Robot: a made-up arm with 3 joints. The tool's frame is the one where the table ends. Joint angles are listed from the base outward.
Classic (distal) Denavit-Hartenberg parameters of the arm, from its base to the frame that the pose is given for. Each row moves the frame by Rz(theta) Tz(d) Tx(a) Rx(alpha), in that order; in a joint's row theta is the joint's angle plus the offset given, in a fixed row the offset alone. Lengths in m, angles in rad.
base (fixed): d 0.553, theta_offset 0, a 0.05, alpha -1.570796
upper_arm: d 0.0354, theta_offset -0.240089, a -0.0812, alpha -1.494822
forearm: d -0.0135, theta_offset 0, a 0.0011, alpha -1.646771
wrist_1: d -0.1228, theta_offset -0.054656, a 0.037, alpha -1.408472
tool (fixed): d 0.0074, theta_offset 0.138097, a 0, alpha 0
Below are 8 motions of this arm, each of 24 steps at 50 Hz.
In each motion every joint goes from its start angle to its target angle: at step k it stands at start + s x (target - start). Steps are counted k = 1, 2, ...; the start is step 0. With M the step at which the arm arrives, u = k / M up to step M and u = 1 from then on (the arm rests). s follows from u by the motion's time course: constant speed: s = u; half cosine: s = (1 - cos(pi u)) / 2; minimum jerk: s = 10 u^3 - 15 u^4 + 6 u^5.
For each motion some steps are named. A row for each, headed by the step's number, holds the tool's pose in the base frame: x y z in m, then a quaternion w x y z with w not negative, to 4 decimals.
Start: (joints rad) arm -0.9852 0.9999 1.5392
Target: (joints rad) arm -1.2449 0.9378 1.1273
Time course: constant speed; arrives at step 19
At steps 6, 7, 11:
6: 0.0107 0.0995 0.5874 0.2714 -0.0522 -0.8823 -0.3811
7: 0.0104 0.0992 0.5870 0.2741 -0.0437 -0.8825 -0.3796
11: 0.0091 0.0979 0.5857 0.2848 -0.0099 -0.8833 -0.3722

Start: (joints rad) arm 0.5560 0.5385 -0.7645
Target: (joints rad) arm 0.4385 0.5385 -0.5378
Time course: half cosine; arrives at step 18
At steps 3, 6, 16, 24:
3: 0.0541 0.1227 0.5405 0.8189 0.1648 0.4932 -0.2430
6: 0.0554 0.1223 0.5416 0.8351 0.1618 0.4676 -0.2404
16: 0.0601 0.1207 0.5468 0.8906 0.1489 0.3627 -0.2303
24: 0.0602 0.1207 0.5470 0.8927 0.1483 0.3582 -0.2298

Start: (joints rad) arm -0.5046 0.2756 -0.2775
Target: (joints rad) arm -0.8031 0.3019 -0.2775
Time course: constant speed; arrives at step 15
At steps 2, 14, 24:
2: 0.0372 0.1408 0.5503 0.9629 0.1361 -0.2306 -0.0337
14: 0.0395 0.1393 0.5492 0.9275 0.1456 -0.3435 -0.0255
24: 0.0396 0.1391 0.5492 0.9239 0.1463 -0.3526 -0.0248

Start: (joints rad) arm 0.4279 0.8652 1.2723
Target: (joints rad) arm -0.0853 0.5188 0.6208
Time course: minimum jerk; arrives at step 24
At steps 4, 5, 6, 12, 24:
4: 0.0751 0.1077 0.5963 0.8450 -0.2237 -0.4292 -0.2274
5: 0.0741 0.1082 0.5966 0.8468 -0.2153 -0.4295 -0.2280
6: 0.0728 0.1088 0.5970 0.8493 -0.2040 -0.4299 -0.2286
12: 0.0591 0.1157 0.5975 0.8713 -0.0961 -0.4300 -0.2159
24: 0.0425 0.1258 0.5897 0.8932 0.0118 -0.4202 -0.1595

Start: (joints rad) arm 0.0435 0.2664 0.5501
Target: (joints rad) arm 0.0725 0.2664 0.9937
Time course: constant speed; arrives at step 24
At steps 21, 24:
21: 0.0123 0.1467 0.5931 0.8662 -0.0106 -0.4990 -0.0243
24: 0.0105 0.1471 0.5939 0.8533 -0.0168 -0.5206 -0.0219

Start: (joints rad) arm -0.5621 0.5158 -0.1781
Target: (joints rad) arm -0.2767 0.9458 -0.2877
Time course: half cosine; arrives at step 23
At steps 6, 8, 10, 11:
6: 0.0574 0.1147 0.5713 0.9321 0.1967 -0.2527 -0.1690
8: 0.0612 0.1099 0.5728 0.9311 0.2063 -0.2313 -0.1923
10: 0.0656 0.1041 0.5742 0.9285 0.2167 -0.2066 -0.2194
11: 0.0678 0.1010 0.5746 0.9266 0.2219 -0.1937 -0.2337

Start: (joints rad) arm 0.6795 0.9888 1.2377
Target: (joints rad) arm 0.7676 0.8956 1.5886
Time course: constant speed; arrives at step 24
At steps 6, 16, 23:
6: 0.0920 0.0985 0.5842 0.8707 -0.3071 -0.3192 -0.2137
16: 0.0883 0.1069 0.5862 0.8573 -0.3229 -0.3644 -0.1672
23: 0.0853 0.1126 0.5875 0.8457 -0.3312 -0.3961 -0.1350

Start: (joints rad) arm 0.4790 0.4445 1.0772
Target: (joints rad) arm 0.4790 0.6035 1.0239
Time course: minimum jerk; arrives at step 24
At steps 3, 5, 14, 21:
3: 0.0468 0.1377 0.6026 0.9235 -0.0816 -0.3650 -0.0856
5: 0.0477 0.1372 0.6023 0.9236 -0.0835 -0.3633 -0.0889
14: 0.0576 0.1299 0.5989 0.9242 -0.1056 -0.3433 -0.1296
21: 0.0628 0.1253 0.5970 0.9235 -0.1174 -0.3318 -0.1527

